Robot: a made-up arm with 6 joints.
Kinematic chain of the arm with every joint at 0, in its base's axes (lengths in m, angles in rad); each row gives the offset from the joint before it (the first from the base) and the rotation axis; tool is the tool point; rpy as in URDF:
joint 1: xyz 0 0 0.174 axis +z
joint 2: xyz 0 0 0 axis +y
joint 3: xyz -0.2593 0 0.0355 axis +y
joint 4: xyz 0.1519 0 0.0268 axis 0.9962 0 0.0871
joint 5: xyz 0 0 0 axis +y
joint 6: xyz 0.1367 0 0.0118 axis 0.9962 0 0.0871
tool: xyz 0 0 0 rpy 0 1.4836 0
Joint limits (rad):
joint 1: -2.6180..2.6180
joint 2: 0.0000..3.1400
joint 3: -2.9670..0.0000
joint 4: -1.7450..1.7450
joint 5: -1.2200..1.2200
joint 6: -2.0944..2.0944
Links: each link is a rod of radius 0.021 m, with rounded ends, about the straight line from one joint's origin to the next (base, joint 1, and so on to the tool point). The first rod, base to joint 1, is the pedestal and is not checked.
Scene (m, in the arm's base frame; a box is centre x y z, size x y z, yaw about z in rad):
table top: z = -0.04
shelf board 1: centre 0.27 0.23 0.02 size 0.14 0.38 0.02 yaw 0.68
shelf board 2: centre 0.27 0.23 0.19 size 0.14 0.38 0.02 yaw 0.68
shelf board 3: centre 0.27 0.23 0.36 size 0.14 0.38 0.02 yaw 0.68
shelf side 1: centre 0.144 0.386 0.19 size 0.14 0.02 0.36 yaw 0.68
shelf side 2: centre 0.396 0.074 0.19 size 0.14 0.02 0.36 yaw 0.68
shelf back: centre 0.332 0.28 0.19 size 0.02 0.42 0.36 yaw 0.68
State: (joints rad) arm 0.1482 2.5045 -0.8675 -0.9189 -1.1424 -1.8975
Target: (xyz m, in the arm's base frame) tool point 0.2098 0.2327 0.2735
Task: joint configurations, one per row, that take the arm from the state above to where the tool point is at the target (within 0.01 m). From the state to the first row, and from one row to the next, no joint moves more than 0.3 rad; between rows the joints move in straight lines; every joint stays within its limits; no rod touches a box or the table.
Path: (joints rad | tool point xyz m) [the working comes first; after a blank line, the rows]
Joints at the target: 0.4700 1.9223 -0.8127 -1.0616 -1.2200 -1.8975
Straight joint move there: touches shelf board 2.

1: -0.0115 2.4205 -0.5836 -0.9618 -1.0384 -1.8975 | 0.2593 0.0939 0.0842
2: -0.1712 2.3365 -0.2996 -1.0046 -0.9344 -1.8975 | 0.1989 0.0601 0.0908
3: -0.0169 2.0836 -0.3190 -1.0898 -1.0296 -1.8975 | 0.2035 0.1008 0.1521
4: 0.1374 1.8306 -0.3384 -1.1751 -1.1248 -1.8975 | 0.1789 0.1400 0.2155
5: 0.2918 1.5777 -0.3579 -1.2603 -1.2200 -1.8975 | 0.1279 0.1665 0.2735
6: 0.3809 1.7500 -0.5853 -1.1609 -1.2200 -1.8975 | 0.1727 0.1964 0.2765
7: 0.4700 1.9223 -0.8127 -1.0616 -1.2200 -1.8975 | 0.2098 0.2327 0.2735

